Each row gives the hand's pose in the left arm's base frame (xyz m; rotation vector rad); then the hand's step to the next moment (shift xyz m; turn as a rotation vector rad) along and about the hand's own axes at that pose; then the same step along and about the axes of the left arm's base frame.
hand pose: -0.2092 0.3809 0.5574 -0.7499 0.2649 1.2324
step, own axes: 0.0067 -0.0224 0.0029 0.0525 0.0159 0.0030
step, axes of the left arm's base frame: 0.0222 0.0039 0.0067 0.0025 0.0436 -0.0334
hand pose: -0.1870 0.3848 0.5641 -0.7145 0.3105 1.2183
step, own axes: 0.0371 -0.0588 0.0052 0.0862 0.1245 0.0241
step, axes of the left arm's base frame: 0.0664 0.0213 0.0020 -0.0901 0.1002 -0.0731
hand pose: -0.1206 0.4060 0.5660 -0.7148 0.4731 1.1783
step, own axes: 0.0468 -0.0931 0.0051 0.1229 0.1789 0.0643
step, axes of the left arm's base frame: 0.1031 0.0154 -0.0043 -0.1307 0.1647 -0.0838
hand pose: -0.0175 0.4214 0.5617 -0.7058 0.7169 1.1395
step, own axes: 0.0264 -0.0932 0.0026 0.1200 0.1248 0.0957
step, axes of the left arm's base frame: 0.0963 -0.0081 -0.0077 -0.0753 0.1741 -0.0563
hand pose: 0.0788 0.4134 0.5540 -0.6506 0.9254 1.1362
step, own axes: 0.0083 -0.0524 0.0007 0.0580 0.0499 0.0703
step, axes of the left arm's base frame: 0.0511 -0.0119 -0.0078 -0.0198 0.1008 -0.0157
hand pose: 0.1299 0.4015 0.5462 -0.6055 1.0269 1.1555
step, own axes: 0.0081 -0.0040 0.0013 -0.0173 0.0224 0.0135
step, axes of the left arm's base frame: 0.0046 0.0034 -0.0071 -0.0174 0.0108 0.0237
